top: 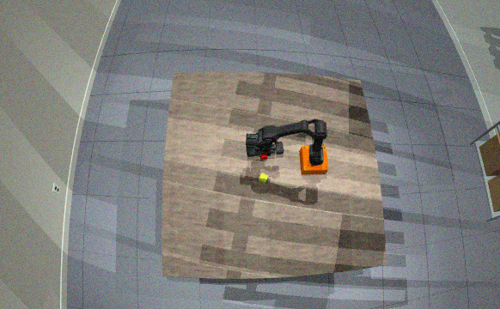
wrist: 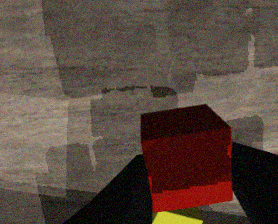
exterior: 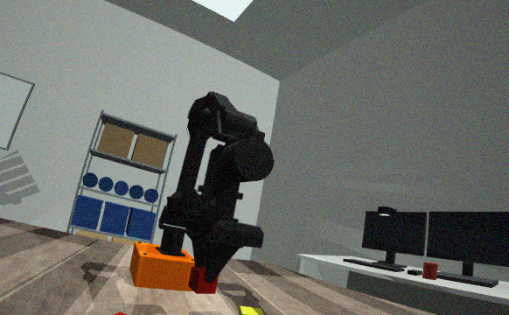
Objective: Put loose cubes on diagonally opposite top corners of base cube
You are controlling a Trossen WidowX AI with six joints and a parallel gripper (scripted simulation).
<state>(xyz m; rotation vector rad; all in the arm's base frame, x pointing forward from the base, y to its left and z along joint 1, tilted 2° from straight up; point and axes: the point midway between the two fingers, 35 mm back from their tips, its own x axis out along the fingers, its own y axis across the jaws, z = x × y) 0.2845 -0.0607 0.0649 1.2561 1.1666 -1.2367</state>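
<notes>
My gripper tip is 100 mm to the right of the yellow cube, 80 mm above it and 10 mm short of it.
</notes>
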